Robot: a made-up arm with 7 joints. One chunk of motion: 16 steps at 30 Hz.
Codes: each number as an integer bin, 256 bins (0 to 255) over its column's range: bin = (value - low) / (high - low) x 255, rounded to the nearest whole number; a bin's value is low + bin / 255 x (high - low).
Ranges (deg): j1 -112..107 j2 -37..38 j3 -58..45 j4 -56..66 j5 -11..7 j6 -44..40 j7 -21..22
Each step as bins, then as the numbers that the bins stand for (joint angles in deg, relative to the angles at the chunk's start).
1 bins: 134 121 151 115 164 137 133
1 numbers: 3.08 -1.41 2.99 -0.98 0.58 1.13 1.43
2 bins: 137 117 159 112 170 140 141
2 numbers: 5.66 -2.59 6.22 -2.42 1.00 2.12 2.78
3 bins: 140 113 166 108 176 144 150
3 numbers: 8.24 -3.76 9.05 -4.33 1.42 3.44 4.29
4 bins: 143 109 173 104 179 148 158
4 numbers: 10.81 -4.94 11.88 -6.24 1.64 4.75 5.64
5 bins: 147 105 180 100 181 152 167
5 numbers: 14.25 -6.12 14.71 -8.16 1.78 6.07 7.16
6 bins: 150 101 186 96 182 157 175
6 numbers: 16.82 -7.29 17.13 -10.07 1.85 7.72 8.51
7 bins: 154 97 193 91 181 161 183
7 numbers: 20.26 -8.47 19.96 -12.46 1.78 9.04 9.86
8 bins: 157 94 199 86 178 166 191
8 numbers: 22.84 -9.35 22.38 -14.85 1.56 10.68 11.21
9 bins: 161 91 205 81 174 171 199
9 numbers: 26.27 -10.24 24.80 -17.25 1.28 12.33 12.56
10 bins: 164 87 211 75 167 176 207
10 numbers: 28.85 -11.41 27.23 -20.12 0.79 13.98 13.91
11 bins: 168 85 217 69 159 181 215
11 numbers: 32.28 -12.00 29.65 -22.99 0.22 15.62 15.25
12 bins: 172 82 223 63 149 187 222
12 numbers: 35.72 -12.88 32.07 -25.86 -0.48 17.60 16.44
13 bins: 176 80 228 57 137 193 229
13 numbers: 39.15 -13.47 34.09 -28.73 -1.33 19.58 17.62
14 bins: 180 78 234 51 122 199 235
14 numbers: 42.59 -14.06 36.52 -31.60 -2.39 21.55 18.63
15 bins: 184 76 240 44 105 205 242
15 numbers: 46.02 -14.65 38.94 -34.95 -3.59 23.53 19.81
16 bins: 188 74 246 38 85 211 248
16 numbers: 49.46 -15.24 41.36 -37.82 -5.00 25.51 20.82
